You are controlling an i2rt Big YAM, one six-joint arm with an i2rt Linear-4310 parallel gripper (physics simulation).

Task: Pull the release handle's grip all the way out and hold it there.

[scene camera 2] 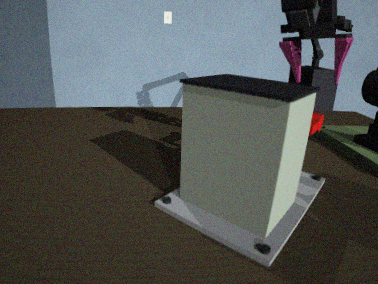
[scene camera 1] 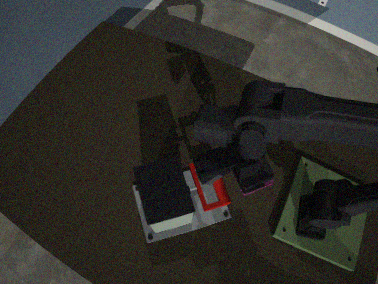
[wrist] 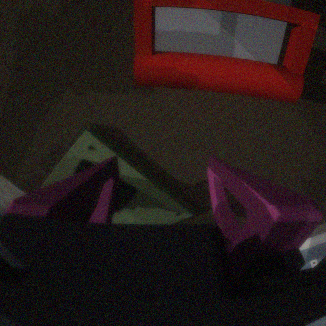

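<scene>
The release handle is a red rectangular frame with a thick grip bar. It stands at one side of a pale box with a black top, above a grey base plate. The box hides most of the handle in scene camera 2. My gripper is open, with its magenta fingers apart and nothing between them. It is higher than the handle in scene camera 2. In the wrist view the grip bar lies beyond the fingertips, up and to the right. The arm partly covers the handle in scene camera 1.
A green plate lies on the table on the handle's side of the box. A dark jointed mechanism stands on it. The dark brown table top surrounds the base plate.
</scene>
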